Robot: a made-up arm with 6 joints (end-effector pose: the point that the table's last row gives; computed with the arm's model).
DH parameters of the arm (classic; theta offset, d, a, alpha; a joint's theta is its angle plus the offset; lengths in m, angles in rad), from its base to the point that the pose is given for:
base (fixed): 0.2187 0 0.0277 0
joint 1: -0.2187 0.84 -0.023 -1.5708
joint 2: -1.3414 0 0.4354 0
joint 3: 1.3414 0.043 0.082 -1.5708
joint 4: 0 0.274 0.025 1.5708
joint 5: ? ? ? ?
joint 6: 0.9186 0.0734 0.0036 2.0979
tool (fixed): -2.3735 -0.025 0 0
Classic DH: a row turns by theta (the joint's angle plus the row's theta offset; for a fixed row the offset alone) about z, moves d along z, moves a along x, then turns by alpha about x.
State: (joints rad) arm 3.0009 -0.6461 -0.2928 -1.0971 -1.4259 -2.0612
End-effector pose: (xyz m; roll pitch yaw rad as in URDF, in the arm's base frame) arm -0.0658 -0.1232 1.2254 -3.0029 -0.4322 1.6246
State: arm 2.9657 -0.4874 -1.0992 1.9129 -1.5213 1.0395
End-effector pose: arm -0.0874 0.0874 1.3038 -2.1547 -1.2663 -1.7704
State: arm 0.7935 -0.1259 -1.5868 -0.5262 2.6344 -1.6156
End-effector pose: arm 0.2031 0.1689 1.3435 -0.6996 -1.1409 -0.1642
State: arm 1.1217 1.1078 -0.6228 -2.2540 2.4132 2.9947
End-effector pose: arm 0.2121 0.3540 0.6691 1.4059 1.3884 -2.1809
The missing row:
joint 5: 0 -0.011 0.038 -1.5708
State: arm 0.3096 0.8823 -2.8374 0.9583 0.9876 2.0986
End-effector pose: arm 0.6357 0.2770 1.2313 -2.9503 -1.0767 -1.4936
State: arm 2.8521 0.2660 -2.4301 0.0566 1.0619 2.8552
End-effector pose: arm -0.4188 0.0834 1.4693 3.1268 -1.3063 0.5476
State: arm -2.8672 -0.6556 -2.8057 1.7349 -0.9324 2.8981
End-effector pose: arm 0.3513 0.1801 1.4861 -0.8883 1.0766 -2.7699
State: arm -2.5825 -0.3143 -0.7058 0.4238 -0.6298 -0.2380
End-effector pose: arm -0.2421 -0.1334 1.2377 0.0262 0.7565 -0.3400
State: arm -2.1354 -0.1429 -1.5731 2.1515 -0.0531 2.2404
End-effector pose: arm -0.1800 -0.2899 1.3806 2.4637 0.1906 1.8973
